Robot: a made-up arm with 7 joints. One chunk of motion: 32 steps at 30 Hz.
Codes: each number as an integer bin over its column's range. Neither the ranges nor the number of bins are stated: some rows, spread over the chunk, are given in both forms.
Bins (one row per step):
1: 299 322 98 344 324 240
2: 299 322 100 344 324 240
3: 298 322 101 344 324 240
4: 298 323 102 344 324 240
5: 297 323 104 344 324 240
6: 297 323 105 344 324 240
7: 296 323 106 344 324 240
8: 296 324 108 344 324 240
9: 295 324 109 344 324 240
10: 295 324 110 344 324 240
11: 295 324 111 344 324 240
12: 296 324 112 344 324 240
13: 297 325 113 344 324 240
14: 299 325 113 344 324 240
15: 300 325 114 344 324 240
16: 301 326 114 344 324 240
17: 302 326 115 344 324 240
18: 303 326 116 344 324 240
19: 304 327 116 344 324 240
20: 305 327 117 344 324 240
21: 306 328 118 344 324 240
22: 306 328 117 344 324 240
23: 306 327 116 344 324 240
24: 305 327 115 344 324 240
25: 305 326 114 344 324 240
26: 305 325 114 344 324 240
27: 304 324 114 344 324 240
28: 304 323 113 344 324 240
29: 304 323 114 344 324 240
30: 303 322 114 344 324 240
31: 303 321 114 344 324 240
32: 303 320 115 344 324 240
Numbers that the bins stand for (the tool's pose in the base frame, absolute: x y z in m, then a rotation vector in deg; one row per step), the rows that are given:
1: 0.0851 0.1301 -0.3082 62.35 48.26 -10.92
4: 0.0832 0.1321 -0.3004 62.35 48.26 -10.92
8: 0.0793 0.1341 -0.2886 62.35 48.26 -10.92
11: 0.0773 0.1341 -0.2828 62.35 48.26 -10.92
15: 0.0871 0.1360 -0.2769 62.35 48.26 -10.92
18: 0.0930 0.1380 -0.2730 62.35 48.26 -10.92
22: 0.0988 0.1419 -0.2710 62.35 48.26 -10.92
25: 0.0969 0.1380 -0.2769 62.35 48.26 -10.92
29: 0.0949 0.1321 -0.2769 62.35 48.26 -10.92
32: 0.0930 0.1262 -0.2750 62.35 48.26 -10.92
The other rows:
2: 0.0851 0.1301 -0.3043 62.35 48.26 -10.92
3: 0.0832 0.1301 -0.3023 62.35 48.26 -10.92
5: 0.0812 0.1321 -0.2965 62.35 48.26 -10.92
6: 0.0812 0.1321 -0.2945 62.35 48.26 -10.92
7: 0.0793 0.1321 -0.2926 62.35 48.26 -10.92
9: 0.0773 0.1341 -0.2867 62.35 48.26 -10.92
10: 0.0773 0.1341 -0.2847 62.35 48.26 -10.92
12: 0.0793 0.1341 -0.2808 62.35 48.26 -10.92
13: 0.0812 0.1360 -0.2789 62.35 48.26 -10.92
14: 0.0851 0.1360 -0.2789 62.35 48.26 -10.92
16: 0.0890 0.1380 -0.2769 62.35 48.26 -10.92
17: 0.0910 0.1380 -0.2750 62.35 48.26 -10.92
19: 0.0949 0.1399 -0.2730 62.35 48.26 -10.92
20: 0.0969 0.1399 -0.2710 62.35 48.26 -10.92
21: 0.0988 0.1419 -0.2691 62.35 48.26 -10.92
23: 0.0988 0.1399 -0.2730 62.35 48.26 -10.92
24: 0.0969 0.1399 -0.2750 62.35 48.26 -10.92
26: 0.0969 0.1360 -0.2769 62.35 48.26 -10.92
27: 0.0949 0.1341 -0.2769 62.35 48.26 -10.92
28: 0.0949 0.1321 -0.2789 62.35 48.26 -10.92
30: 0.0930 0.1301 -0.2769 62.35 48.26 -10.92
31: 0.0930 0.1282 -0.2769 62.35 48.26 -10.92

